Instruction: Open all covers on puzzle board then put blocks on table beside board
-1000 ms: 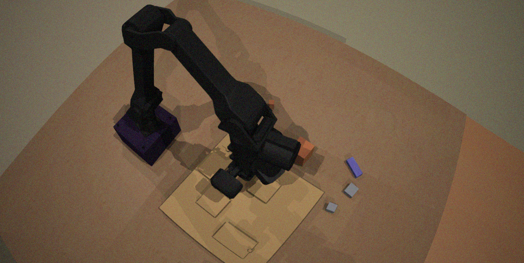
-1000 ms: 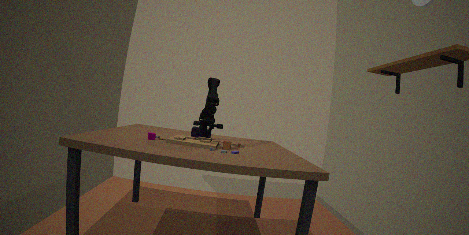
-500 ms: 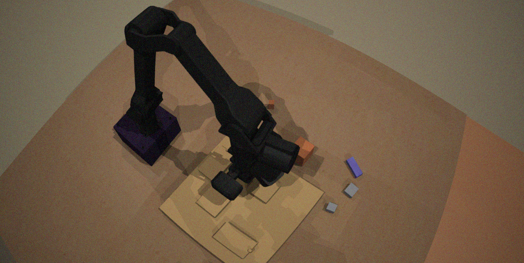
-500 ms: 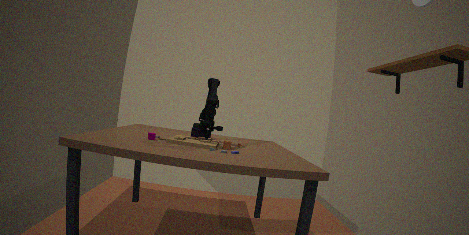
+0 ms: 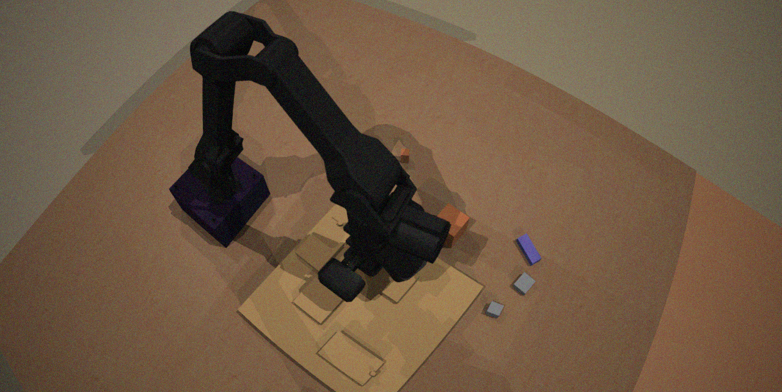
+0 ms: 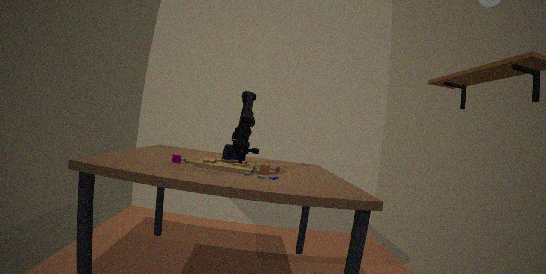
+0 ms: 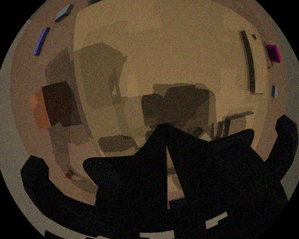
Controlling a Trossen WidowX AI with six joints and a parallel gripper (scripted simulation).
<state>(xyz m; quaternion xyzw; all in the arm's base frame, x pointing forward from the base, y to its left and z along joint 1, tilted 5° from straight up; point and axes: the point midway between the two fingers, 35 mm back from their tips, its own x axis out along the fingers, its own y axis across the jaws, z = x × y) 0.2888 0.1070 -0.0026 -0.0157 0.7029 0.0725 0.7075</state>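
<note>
Now: the tan puzzle board 8 cm to the right of my gripper tip and 1 cm ahead of it. The rest, counted from my gripper tip: blue-violet bar: 21 cm to the left, 17 cm ahead, 2 cm below; then small orange block: 20 cm to the left, 12 cm behind, 1 cm below; then orange cube: 14 cm to the left, 4 cm ahead.
</note>
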